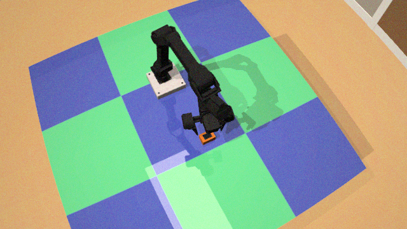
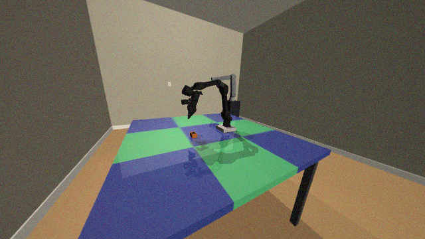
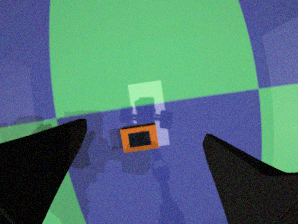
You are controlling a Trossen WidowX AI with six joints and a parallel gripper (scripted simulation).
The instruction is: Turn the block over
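Now: the orange block 40 mm behind my gripper tip, 20 mm to the left of it and 140 mm below it.
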